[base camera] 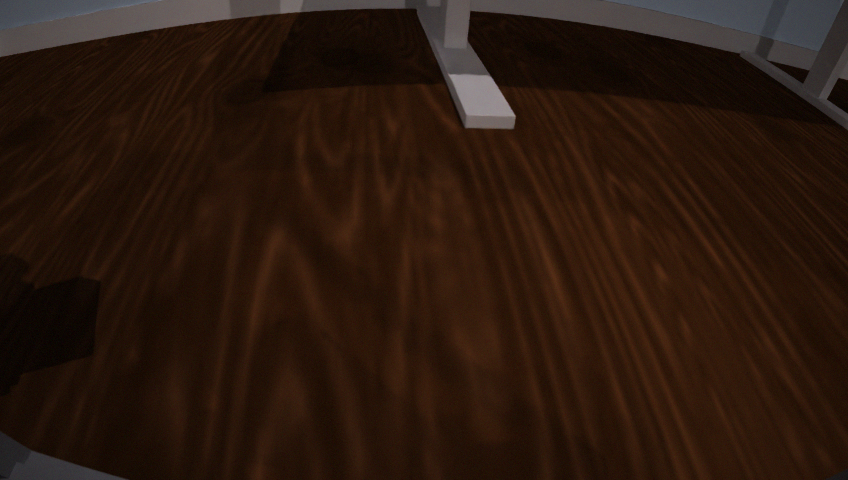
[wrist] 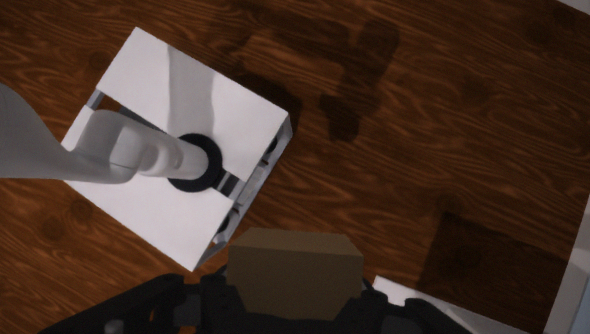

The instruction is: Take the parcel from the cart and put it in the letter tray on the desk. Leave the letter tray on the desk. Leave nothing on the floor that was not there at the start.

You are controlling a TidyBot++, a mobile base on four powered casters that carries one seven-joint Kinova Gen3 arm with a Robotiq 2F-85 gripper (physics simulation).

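Places are measured from the arm's base along level axes (x right, y back, z down), in metres.
Where they show: gripper, fingertip midpoint: [wrist: 294,278]; arm's base at its link origin: [wrist: 191,162].
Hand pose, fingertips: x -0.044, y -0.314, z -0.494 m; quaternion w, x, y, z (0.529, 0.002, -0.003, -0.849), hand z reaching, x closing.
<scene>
Each offset is from my fingertips to the top centre of the thing. "spot": to the spot under its first point. Level surfaces: height alone.
My gripper [wrist: 294,278] is shut on the parcel @(spot: dx -0.021, dy +0.010, dz -0.050 m) [wrist: 295,265], a brown box at the bottom middle of the wrist view. The parcel is held off the floor between the two dark fingers, which cover parts of its sides. A white leg and flat foot [base camera: 489,107], apparently the desk's, stand at the top middle of the base camera view. Another such leg @(spot: dx +1.284, dy -0.950, dz +0.752 m) [base camera: 827,62] shows at the right edge. A white piece, seemingly part of the desk @(dz +0.865 m) [wrist: 395,291], shows at the lower right of the wrist view. The desk top, letter tray and cart cannot be made out.
My white base [wrist: 240,110] and the arm [wrist: 105,145] show at the left of the wrist view. A blue wall with a pale baseboard [base camera: 148,17] [wrist: 567,295] runs behind the legs and along the right of the wrist view. Dark shadows lie on the wood floor @(dz +0.890 m) [base camera: 380,267] [wrist: 400,185].
</scene>
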